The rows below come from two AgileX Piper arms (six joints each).
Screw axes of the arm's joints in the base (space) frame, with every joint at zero. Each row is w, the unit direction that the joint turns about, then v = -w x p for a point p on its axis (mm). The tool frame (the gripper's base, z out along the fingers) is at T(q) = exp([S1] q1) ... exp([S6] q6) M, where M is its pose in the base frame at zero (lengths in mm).
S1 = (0, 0, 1, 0.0, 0.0, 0.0)
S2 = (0, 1, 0, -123.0, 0.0, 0.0)
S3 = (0, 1, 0, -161.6, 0.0, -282.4)
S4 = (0.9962, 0, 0.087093, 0.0, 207.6, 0.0)
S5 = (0, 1, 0, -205.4, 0.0, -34.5)
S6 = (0.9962, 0, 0.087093, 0.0, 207.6, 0.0)
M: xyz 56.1 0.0 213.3 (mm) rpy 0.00 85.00 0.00 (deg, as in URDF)
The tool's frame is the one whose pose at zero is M.
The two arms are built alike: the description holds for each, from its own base.
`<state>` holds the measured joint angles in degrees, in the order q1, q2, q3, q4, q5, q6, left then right.
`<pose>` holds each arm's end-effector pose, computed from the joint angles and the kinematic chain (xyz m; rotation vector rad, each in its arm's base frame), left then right.
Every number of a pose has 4 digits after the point. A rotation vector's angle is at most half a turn.
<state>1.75 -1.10 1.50 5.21 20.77 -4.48 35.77 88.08 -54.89 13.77 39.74 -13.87</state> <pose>0.0523 0.0045 0.1730 -0.0444 1.8513 0.0559 0.2317 0.1839 0.2247 -0.9673 2.6049 0.3618</pose>
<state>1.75 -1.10 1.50 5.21 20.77 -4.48 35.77 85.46 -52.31 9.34 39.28 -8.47</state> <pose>0.0523 0.0045 0.1730 -0.0444 1.8513 0.0559 0.2241 0.1729 0.2254 -0.9072 2.6213 0.3036</pose>
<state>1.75 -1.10 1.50 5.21 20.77 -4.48 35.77 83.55 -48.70 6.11 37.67 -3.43</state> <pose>0.0523 0.0045 0.1730 -0.0444 1.8513 0.0559 0.2156 0.1626 0.2185 -0.8371 2.6466 0.2628</pose>
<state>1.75 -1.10 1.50 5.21 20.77 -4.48 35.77 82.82 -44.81 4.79 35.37 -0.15</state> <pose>0.0523 0.0045 0.1730 -0.0444 1.8513 0.0559 0.2075 0.1549 0.2055 -0.7820 2.6791 0.2445</pose>
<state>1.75 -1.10 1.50 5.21 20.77 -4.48 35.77 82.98 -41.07 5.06 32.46 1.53</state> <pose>0.0523 0.0045 0.1730 -0.0444 1.8513 0.0559 0.2001 0.1494 0.1900 -0.7382 2.7111 0.2446</pose>
